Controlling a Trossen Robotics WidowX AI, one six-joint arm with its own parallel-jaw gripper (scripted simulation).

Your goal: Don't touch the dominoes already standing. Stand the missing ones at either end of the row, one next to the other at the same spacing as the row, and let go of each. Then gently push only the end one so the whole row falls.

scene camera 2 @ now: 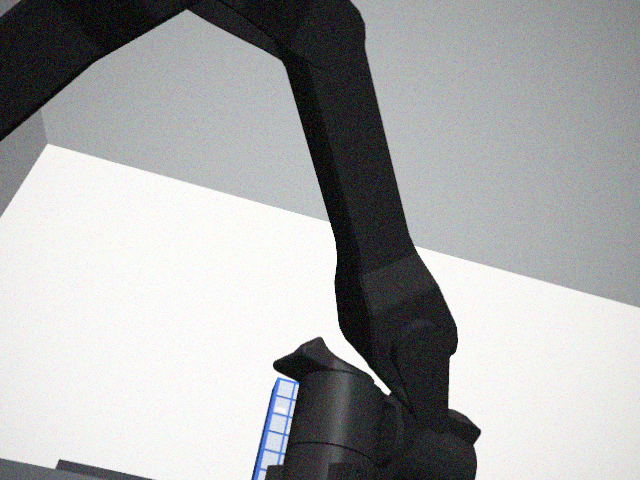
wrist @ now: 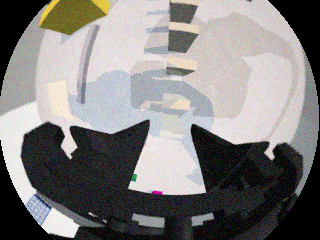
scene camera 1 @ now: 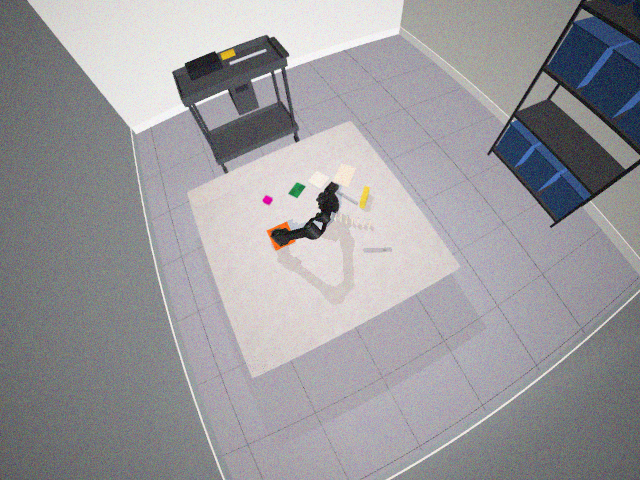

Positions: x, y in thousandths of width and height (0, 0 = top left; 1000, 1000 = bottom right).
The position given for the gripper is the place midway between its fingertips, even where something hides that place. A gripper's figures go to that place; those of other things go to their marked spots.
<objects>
The gripper (wrist: 533, 523): 10 cm from the lens. A domino (wrist: 567, 152) is 9 cm from the lens.
</objects>
